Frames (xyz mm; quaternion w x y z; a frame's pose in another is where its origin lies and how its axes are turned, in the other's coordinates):
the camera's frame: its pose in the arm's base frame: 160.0 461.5 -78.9 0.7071 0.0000 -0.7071 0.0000
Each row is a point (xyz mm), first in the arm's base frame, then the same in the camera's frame.
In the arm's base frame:
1: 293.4 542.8 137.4
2: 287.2 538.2 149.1
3: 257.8 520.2 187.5
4: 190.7 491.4 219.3
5: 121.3 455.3 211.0
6: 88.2 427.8 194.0
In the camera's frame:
1: 216.3 81.3 -133.4
2: 228.0 76.7 -127.2
3: 266.4 58.7 -97.8
4: 298.2 29.9 -30.7
5: 289.9 -6.2 38.7
6: 272.9 -33.7 71.8

